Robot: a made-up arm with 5 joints.
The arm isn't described. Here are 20 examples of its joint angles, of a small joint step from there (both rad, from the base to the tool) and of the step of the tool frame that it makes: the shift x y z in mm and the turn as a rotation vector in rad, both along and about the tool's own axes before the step.
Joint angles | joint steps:
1: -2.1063 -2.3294 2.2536 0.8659 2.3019 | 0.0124 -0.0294 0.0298 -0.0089 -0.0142
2: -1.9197 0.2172 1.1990 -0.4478 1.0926 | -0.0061 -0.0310 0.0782 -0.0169 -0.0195
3: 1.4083 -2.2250 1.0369 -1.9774 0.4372 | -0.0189 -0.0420 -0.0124 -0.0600 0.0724
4: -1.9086 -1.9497 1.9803 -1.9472 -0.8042 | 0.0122 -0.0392 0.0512 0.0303 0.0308
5: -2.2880 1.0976 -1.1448 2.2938 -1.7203 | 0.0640 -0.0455 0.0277 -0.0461 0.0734
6: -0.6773 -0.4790 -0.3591 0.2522 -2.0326 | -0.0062 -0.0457 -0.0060 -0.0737 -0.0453
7: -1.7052 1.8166 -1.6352 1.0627 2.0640 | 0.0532 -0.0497 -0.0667 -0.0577 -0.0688
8: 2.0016 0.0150 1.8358 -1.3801 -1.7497 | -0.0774 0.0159 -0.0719 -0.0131 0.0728
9: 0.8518 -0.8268 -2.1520 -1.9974 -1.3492 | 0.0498 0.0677 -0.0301 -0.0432 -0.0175
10: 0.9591 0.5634 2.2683 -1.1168 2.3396 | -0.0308 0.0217 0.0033 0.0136 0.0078
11: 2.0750 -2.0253 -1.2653 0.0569 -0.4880 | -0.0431 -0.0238 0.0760 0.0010 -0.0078
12: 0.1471 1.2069 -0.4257 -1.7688 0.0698 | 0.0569 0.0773 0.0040 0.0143 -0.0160
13: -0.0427 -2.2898 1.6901 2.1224 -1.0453 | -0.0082 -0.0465 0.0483 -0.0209 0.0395
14: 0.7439 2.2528 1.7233 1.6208 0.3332 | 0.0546 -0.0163 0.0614 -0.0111 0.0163
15: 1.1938 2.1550 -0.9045 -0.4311 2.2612 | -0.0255 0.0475 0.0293 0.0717 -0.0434
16: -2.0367 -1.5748 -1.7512 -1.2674 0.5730 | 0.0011 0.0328 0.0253 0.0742 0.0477
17: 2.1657 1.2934 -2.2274 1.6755 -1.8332 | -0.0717 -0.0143 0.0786 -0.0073 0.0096
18: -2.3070 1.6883 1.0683 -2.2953 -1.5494 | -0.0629 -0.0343 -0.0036 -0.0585 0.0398
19: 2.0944 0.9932 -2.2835 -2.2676 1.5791 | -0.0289 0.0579 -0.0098 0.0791 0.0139
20: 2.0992 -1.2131 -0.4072 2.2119 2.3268 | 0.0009 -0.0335 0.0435 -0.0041 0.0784
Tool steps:
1: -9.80 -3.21 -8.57 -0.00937 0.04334 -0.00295
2: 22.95 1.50 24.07 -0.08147 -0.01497 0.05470
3: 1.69 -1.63 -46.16 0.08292 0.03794 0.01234
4: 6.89 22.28 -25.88 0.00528 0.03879 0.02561
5: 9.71 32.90 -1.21 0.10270 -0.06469 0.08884
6: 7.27 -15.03 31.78 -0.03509 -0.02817 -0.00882
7: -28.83 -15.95 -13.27 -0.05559 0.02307 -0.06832
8: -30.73 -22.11 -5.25 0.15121 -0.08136 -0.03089
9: 7.84 40.26 -13.69 0.07438 -0.02491 0.04605
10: 2.53 24.18 -20.06 0.03462 0.01106 0.02247
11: -3.81 -14.38 42.98 0.02768 -0.10365 -0.04505
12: -0.23 29.22 -10.49 -0.06998 0.02979 0.06191
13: -3.51 21.82 -31.16 0.11019 -0.02516 0.00106
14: 17.39 15.40 -45.87 0.12069 0.01104 0.04657
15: -9.23 -4.34 41.50 -0.07221 -0.02575 0.01657
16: -23.05 -42.21 -2.80 0.01405 -0.02623 -0.07847
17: 7.56 21.39 -2.28 0.01698 -0.00535 0.02359
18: -8.76 -17.18 -29.06 0.10652 -0.03743 -0.02411
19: 3.16 -6.99 39.57 0.06178 -0.12859 -0.00367
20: -8.08 5.28 -18.72 0.10494 -0.04435 -0.00589
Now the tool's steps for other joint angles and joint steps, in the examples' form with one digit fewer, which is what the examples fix.
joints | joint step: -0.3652 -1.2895 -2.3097 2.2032 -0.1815 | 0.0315 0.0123 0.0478 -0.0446 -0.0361
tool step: 9.8 21.3 0.7 -0.0130 -0.0109 0.0420
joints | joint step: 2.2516 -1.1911 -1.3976 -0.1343 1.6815 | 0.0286 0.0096 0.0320 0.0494 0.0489
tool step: 2.9 0.6 3.5 0.0409 -0.0361 0.0096
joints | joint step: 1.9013 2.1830 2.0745 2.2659 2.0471 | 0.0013 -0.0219 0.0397 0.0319 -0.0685
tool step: 2.6 -7.1 22.4 -0.0255 -0.0237 -0.0026
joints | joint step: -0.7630 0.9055 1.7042 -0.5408 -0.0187 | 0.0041 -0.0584 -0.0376 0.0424 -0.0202
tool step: -15.2 -13.9 -23.3 -0.0537 0.0599 -0.0366
